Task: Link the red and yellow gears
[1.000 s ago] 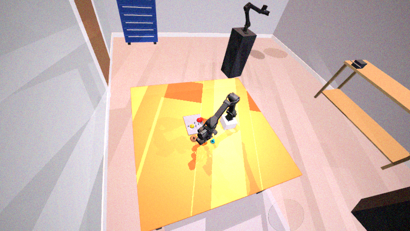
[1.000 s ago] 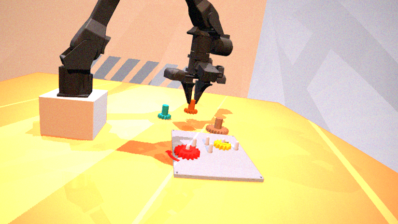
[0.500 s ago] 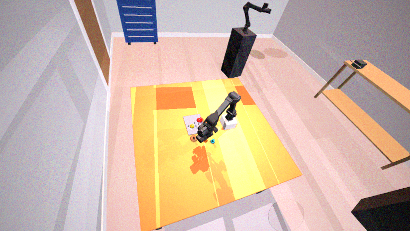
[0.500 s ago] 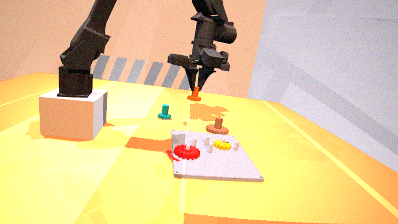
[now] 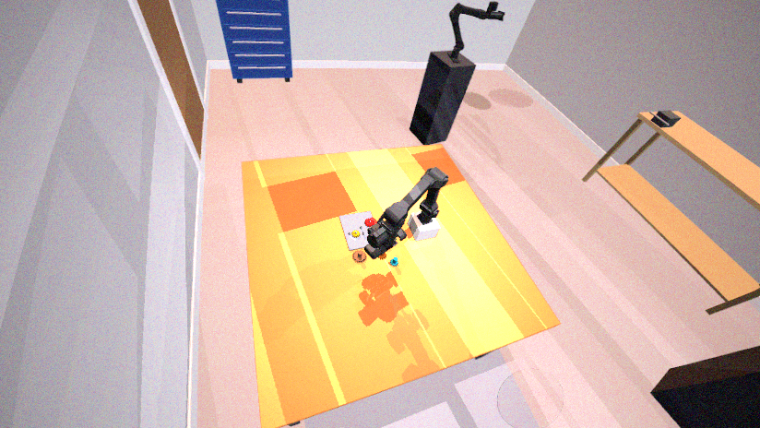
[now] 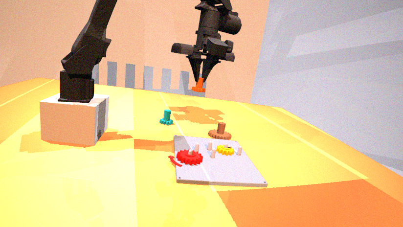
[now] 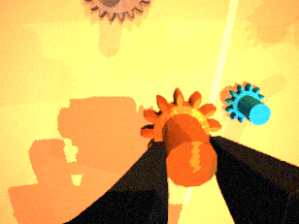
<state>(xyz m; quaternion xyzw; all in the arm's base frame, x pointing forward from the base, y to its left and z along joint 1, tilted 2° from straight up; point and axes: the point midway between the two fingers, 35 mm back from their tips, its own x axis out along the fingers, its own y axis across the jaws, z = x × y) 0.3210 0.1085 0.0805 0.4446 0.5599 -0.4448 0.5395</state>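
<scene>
My gripper tip is now 24 cm to the left of the red gear, 12 cm above it and 8 cm past it. The rest, counted from my gripper tip: brown gear (12 cm below, 9 cm to the right, 5 cm ahead); then orange gear (1 cm below); then teal gear (12 cm below, 8 cm behind, 1 cm to the left).
</scene>
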